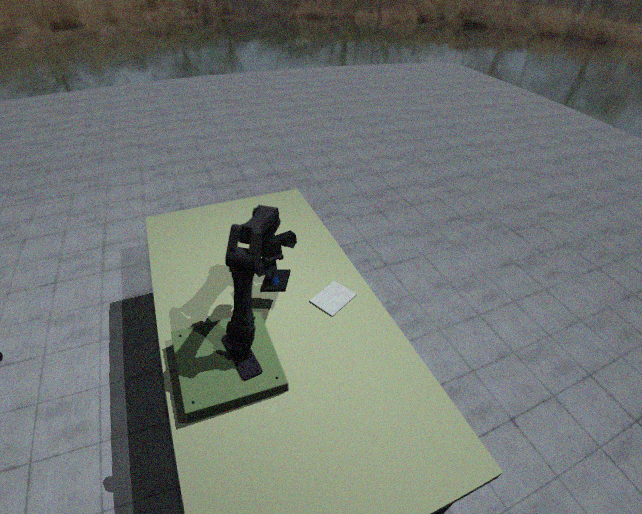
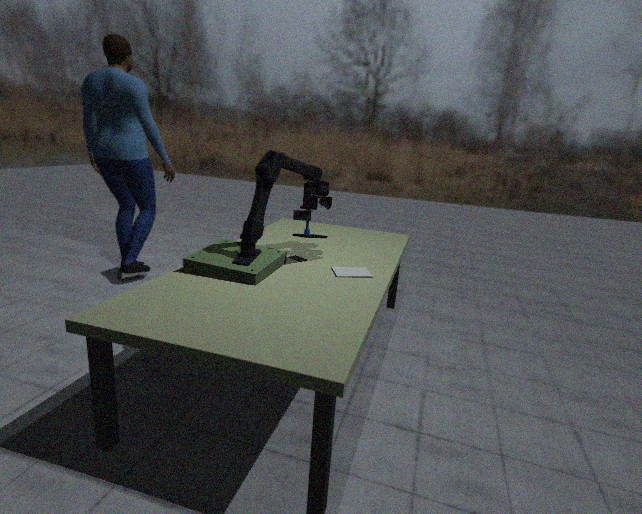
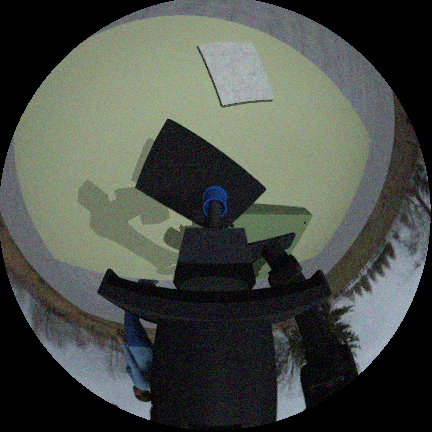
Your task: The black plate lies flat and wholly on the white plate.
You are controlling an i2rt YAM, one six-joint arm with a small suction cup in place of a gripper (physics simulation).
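Places are measured from the arm's base along level axes (x ahead, y left, z up), in centimetres.
Pixels of known places: hand, its tool point: [image 1: 275, 285] [image 3: 214, 192]; arm's base, origin of its link: [image 1: 241, 354] [image 2: 247, 257] [image 3: 268, 245].
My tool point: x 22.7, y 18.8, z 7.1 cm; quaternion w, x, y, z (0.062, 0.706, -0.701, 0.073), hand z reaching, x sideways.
For each thing: its top centre in the pictures, then the offset to it from my tool point. Level surfaces: height alone.
- black plate, centre of its top: [image 3: 198, 191] [image 1: 275, 276] [image 2: 310, 231] dx +1.4, dy +2.2, dz +2.3 cm
- green table, height of its surface: dz -12.9 cm
- white plate, centre of its top: [image 3: 238, 67] [image 1: 333, 297] [image 2: 351, 271] dx +23.2, dy -7.1, dz -12.3 cm
The black plate [image 1: 283, 284] [image 2: 315, 236] [image 3: 181, 169] is a thin dark square. It hangs level a little above the green table [image 1: 370, 408] [image 2: 268, 316] [image 3: 80, 120], and its shadow falls on the table beside it. My gripper [image 1: 274, 279] [image 2: 307, 230] [image 3: 214, 199], a blue suction cup, sits on the plate's top near one corner and holds it. The white plate [image 1: 332, 298] [image 2: 352, 271] [image 3: 235, 72] lies flat on the table, a short way off toward the table's edge. The two plates are apart.
The arm stands on a darker green base block [image 1: 217, 382] [image 2: 217, 260] [image 3: 282, 221] close behind the black plate. A person in blue [image 2: 120, 127] [image 3: 137, 354] walks on the paved ground beyond the table's far side.
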